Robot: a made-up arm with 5 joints.
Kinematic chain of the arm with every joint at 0, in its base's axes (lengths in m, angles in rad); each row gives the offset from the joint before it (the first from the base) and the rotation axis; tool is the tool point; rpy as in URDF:
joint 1: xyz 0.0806 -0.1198 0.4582 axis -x
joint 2: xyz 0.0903 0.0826 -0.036 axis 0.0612 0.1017 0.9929
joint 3: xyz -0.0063 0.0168 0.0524 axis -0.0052 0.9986 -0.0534
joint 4: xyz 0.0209 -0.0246 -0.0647 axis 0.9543 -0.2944 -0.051
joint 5: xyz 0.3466 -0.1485 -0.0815 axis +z
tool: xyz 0.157 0.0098 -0.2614 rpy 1.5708 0 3.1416
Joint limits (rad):
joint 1: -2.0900..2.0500
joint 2: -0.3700..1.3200
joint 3: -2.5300..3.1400
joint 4: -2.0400..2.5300
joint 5: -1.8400..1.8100
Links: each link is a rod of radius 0.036 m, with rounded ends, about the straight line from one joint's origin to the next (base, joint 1, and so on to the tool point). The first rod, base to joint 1, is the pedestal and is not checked.
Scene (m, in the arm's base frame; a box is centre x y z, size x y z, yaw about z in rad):
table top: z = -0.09
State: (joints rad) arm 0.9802 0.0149 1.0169 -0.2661 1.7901
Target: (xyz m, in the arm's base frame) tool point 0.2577 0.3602 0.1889
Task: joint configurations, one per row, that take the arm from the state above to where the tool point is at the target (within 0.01 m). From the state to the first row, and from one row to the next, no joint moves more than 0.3 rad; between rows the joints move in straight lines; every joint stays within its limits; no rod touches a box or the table.
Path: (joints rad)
1: 0.7572 -0.0692 0.7732 -0.3063 1.7546
2: 0.5342 -0.1532 0.5294 -0.3466 1.7191
3: 0.3112 -0.2373 0.2857 -0.3868 1.6835
4: 0.1301 -0.0314 0.3303 -0.1505 1.6553
5: -0.0511 0.1745 0.3749 0.0859 1.6271
6: -0.2322 0.3803 0.4195 0.3222 1.5989
7: -0.4134 0.5862 0.4641 0.5586 1.5707

